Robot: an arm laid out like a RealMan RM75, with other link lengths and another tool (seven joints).
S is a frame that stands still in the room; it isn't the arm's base.
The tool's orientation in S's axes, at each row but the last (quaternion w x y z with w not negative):
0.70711 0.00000 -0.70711 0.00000
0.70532 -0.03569 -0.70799 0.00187
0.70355 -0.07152 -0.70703 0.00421
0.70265 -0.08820 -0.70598 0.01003
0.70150 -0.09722 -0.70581 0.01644
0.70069 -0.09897 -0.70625 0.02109
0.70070 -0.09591 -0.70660 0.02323
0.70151 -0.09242 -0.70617 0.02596
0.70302 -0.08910 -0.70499 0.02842
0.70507 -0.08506 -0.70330 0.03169
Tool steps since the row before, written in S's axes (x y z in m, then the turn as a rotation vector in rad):
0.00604 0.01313 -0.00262 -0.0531 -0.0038 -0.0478
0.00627 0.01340 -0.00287 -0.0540 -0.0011 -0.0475
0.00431 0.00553 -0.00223 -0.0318 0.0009 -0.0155
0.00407 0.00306 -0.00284 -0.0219 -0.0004 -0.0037
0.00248 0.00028 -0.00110 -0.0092 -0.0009 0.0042
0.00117 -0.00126 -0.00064 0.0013 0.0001 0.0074
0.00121 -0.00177 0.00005 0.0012 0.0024 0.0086
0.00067 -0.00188 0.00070 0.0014 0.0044 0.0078
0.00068 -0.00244 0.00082 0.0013 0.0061 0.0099
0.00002 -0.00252 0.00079 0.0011 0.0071 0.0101
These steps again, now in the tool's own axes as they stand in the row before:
-0.00262 0.01313 -0.00604 -0.0478 -0.0038 0.0531
-0.00217 0.01382 -0.00561 -0.0474 -0.0012 0.0541
-0.00162 0.00612 -0.00374 -0.0153 -0.0005 0.0319
-0.00238 0.00385 -0.00367 -0.0038 -0.0023 0.0218
-0.00103 0.00073 -0.00242 0.0040 -0.0026 0.0090
-0.00084 -0.00100 -0.00129 0.0073 -0.0010 -0.0014
-0.00025 -0.00162 -0.00138 0.0089 0.0010 -0.0011
0.00038 -0.00190 -0.00085 0.0084 0.0032 -0.0011
0.00041 -0.00247 -0.00089 0.0108 0.0045 -0.0009
0.00037 -0.00261 -0.00021 0.0111 0.0054 -0.0006

